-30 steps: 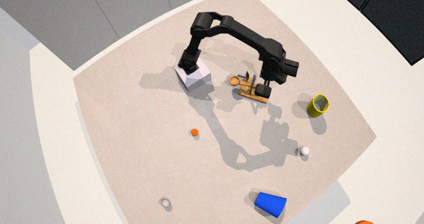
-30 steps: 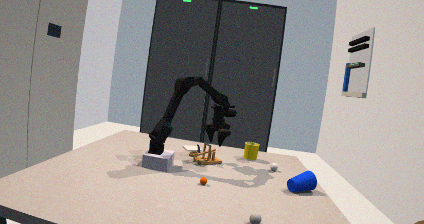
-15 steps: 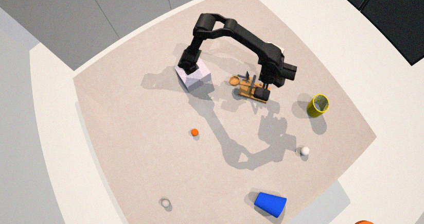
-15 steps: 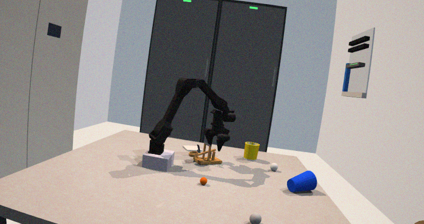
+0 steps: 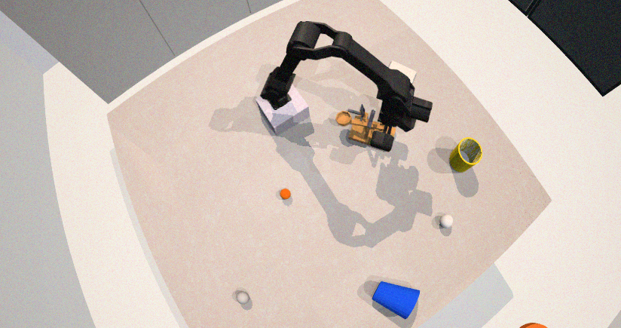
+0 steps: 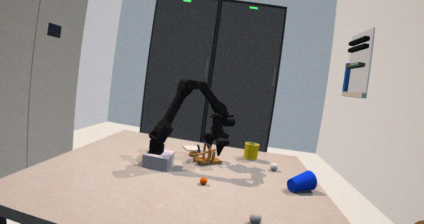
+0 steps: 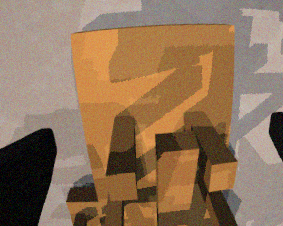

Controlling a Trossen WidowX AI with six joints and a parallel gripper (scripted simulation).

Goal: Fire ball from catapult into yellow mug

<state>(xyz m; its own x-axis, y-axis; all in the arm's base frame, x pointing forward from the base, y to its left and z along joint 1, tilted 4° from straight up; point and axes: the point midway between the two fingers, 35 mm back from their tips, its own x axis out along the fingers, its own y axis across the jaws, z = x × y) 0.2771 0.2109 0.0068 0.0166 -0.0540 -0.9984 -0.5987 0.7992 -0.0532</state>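
Right now the orange ball is 35 cm to the right of my gripper tip, 4 cm below it and 2 cm behind it. From my gripper tip the other things lie so: wooden catapult: 7 cm behind, 4 cm to the right; then flat white tile: 22 cm to the left, 15 cm behind, 5 cm below; then yellow mug: 23 cm ahead, 18 cm to the left, 2 cm below.
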